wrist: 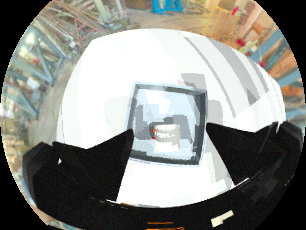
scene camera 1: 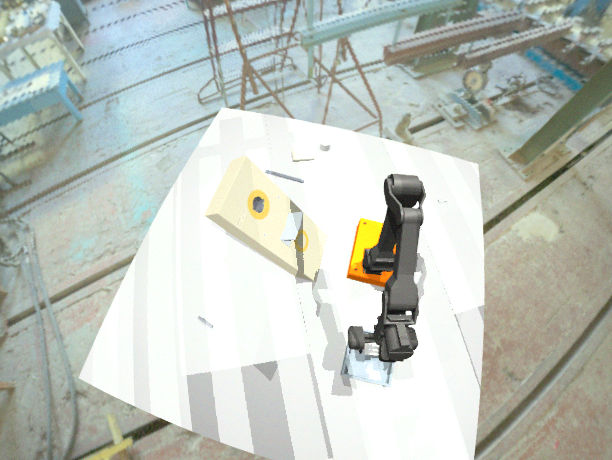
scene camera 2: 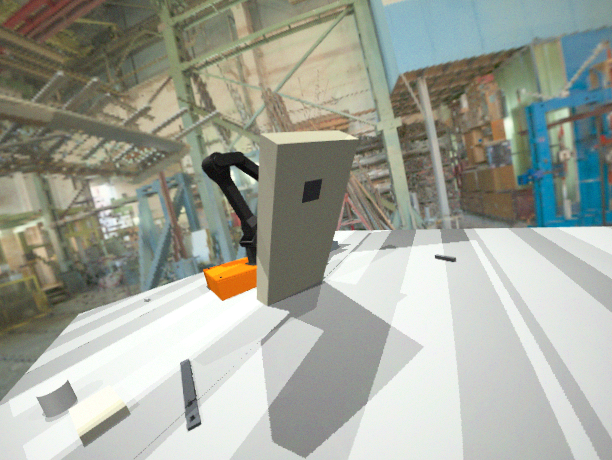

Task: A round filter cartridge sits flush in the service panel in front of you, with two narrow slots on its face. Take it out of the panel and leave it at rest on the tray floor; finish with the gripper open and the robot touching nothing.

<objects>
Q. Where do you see a cream service panel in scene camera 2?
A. At 303, 176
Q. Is the gripper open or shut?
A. Open.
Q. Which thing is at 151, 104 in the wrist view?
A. A tray.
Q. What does the gripper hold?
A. Nothing.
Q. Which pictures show the gripper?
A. The wrist view and scene camera 1 only.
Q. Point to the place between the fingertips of the gripper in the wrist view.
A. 171, 130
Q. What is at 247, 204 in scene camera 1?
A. A cream service panel.
</objects>
